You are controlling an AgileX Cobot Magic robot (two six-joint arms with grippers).
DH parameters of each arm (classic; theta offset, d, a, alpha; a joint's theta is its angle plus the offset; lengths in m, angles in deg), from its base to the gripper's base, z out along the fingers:
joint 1: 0 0.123 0 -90
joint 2: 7.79 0 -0.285 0
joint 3: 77.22 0 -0.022 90
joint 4: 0 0.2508 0 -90
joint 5: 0 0 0.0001 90
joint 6: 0 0.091 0 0
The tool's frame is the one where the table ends.
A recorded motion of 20 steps. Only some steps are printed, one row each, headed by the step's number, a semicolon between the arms.
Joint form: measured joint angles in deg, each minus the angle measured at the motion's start. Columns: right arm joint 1, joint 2, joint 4, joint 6, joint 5, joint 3; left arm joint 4, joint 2, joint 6, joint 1, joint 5, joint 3.
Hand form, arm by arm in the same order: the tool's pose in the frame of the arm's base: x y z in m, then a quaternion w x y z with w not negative. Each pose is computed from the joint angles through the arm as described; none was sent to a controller.
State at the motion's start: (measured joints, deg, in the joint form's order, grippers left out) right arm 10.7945 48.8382 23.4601 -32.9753 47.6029 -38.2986; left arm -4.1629 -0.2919 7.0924 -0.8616 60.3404 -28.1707
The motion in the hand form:
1: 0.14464 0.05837 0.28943 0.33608 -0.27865 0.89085 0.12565; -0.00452 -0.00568 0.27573 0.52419 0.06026 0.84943 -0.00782
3: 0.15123 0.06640 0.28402 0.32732 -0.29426 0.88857 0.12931; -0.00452 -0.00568 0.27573 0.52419 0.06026 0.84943 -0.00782
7: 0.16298 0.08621 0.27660 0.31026 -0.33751 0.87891 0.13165; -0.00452 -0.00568 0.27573 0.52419 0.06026 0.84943 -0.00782
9: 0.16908 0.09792 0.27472 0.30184 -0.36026 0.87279 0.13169; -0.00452 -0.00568 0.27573 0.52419 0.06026 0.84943 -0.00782
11: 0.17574 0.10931 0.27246 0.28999 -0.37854 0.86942 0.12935; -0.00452 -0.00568 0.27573 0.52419 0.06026 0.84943 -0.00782
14: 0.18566 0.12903 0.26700 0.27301 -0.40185 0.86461 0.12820; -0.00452 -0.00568 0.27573 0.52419 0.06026 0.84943 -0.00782
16: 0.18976 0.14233 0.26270 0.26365 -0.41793 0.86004 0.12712; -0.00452 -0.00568 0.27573 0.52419 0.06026 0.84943 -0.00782
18: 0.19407 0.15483 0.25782 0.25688 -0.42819 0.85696 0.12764; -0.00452 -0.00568 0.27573 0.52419 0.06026 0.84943 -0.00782
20: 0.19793 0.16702 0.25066 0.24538 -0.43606 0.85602 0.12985; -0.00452 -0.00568 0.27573 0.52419 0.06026 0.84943 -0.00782
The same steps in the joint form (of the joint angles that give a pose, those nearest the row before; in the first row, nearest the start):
1: 1.44 0.94 -0.05 0.00 -0.76 0.00; 0.00 0.00 0.00 0.00 0.00 0.00
3: 4.07 3.44 -0.25 0.00 -2.61 0.00; 0.00 0.00 0.00 0.00 0.00 0.00
7: 9.98 8.61 -1.55 0.00 -5.48 -1.20; 0.00 0.00 0.00 0.00 0.00 0.00
9: 12.99 11.44 -2.52 0.30 -6.46 -2.53; 0.00 0.00 0.00 0.00 0.00 0.00
11: 15.59 14.49 -3.95 1.25 -6.94 -4.15; 0.00 0.00 0.00 0.00 0.00 0.00
14: 19.50 19.42 -5.65 2.89 -8.07 -6.61; 0.00 0.00 0.00 0.00 0.00 0.00
16: 22.11 22.27 -6.75 3.91 -8.87 -7.96; 0.00 0.00 0.00 0.00 0.00 0.00
18: 24.22 25.06 -7.36 4.82 -9.96 -9.19; 0.00 0.00 0.00 0.00 0.00 0.00
20: 26.03 28.03 -7.44 5.51 -10.79 -10.26; 0.00 0.00 0.00 0.00 0.00 0.00

